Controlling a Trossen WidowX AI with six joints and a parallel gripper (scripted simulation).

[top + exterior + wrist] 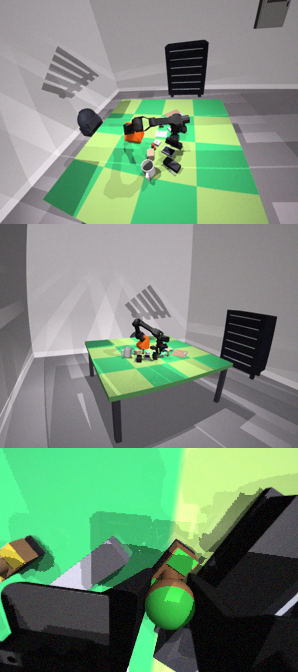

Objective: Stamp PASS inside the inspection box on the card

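Right now the green-knobbed pass stamp is 1 cm below my gripper tip. From my gripper tip the other things lie so: dark-rimmed ink pad (12 cm to the right, 3 cm behind, 2 cm below); then grey bar (8 cm to the left, 5 cm behind, 2 cm below); then yellow-knobbed stamp (12 cm to the left, 3 cm behind, 1 cm below).
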